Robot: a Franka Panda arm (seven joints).
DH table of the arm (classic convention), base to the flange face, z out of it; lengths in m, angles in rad. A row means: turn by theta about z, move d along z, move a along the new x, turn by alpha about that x. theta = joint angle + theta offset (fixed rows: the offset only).
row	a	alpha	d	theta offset
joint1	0	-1.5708	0.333	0
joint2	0	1.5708	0	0
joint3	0.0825	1.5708	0.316	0
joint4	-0.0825	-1.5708	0	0
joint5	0	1.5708	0.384	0
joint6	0.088	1.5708	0	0
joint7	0	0	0.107	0
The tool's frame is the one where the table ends.
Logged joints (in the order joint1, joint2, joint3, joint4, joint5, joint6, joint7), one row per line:
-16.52, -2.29, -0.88, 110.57, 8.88, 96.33, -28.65
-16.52, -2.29, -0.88, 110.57, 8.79, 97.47, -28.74
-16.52, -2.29, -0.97, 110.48, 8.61, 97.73, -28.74
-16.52, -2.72, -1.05, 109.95, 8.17, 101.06, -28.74
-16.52, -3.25, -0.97, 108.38, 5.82, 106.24, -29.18
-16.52, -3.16, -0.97, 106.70, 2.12, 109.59, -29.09
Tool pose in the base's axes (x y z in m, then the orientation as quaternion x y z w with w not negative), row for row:
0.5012, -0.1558, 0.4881, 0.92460, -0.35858, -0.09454, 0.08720
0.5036, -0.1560, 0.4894, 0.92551, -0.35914, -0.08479, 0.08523
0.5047, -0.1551, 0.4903, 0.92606, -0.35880, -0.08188, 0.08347
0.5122, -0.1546, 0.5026, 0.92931, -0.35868, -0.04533, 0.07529
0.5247, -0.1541, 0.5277, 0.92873, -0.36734, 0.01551, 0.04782
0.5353, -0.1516, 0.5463, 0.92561, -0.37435, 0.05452, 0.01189
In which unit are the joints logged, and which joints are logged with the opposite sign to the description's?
The joints are logged in degrees. Opposite sign: joint3, joint4, joint5, joint7.
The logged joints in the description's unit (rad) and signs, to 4 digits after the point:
-0.2883, -0.0400, 0.0154, -1.9298, -0.1550, 1.6813, 0.5000
-0.2883, -0.0400, 0.0154, -1.9298, -0.1534, 1.7012, 0.5016
-0.2883, -0.0400, 0.0169, -1.9282, -0.1503, 1.7057, 0.5016
-0.2883, -0.0475, 0.0183, -1.9190, -0.1426, 1.7638, 0.5016
-0.2883, -0.0567, 0.0169, -1.8916, -0.1016, 1.8542, 0.5093
-0.2883, -0.0552, 0.0169, -1.8623, -0.0370, 1.9127, 0.5077

